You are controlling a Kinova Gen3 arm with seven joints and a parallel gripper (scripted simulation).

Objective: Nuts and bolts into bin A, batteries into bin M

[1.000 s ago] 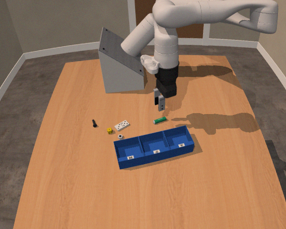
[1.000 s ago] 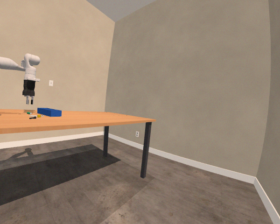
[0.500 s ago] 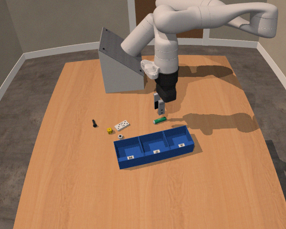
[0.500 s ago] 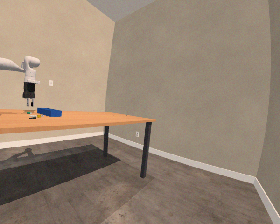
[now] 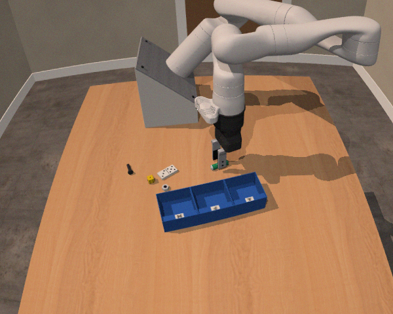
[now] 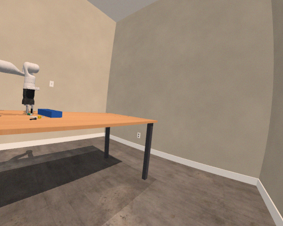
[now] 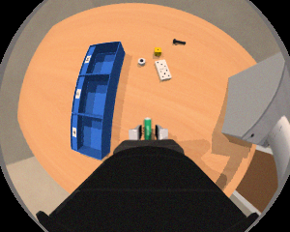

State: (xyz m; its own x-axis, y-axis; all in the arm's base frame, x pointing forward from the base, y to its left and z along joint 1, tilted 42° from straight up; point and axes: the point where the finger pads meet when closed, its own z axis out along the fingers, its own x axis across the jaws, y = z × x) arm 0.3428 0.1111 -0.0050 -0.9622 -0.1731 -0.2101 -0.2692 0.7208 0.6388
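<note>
The green battery is 30 mm below my hand. Also, from my hand: silver nut: 150 mm to the right, 50 mm ahead, 30 mm below; blue three-compartment bin: 130 mm ahead, 40 mm to the right, 10 mm below; white domino: 140 mm to the right, 30 mm below.
</note>
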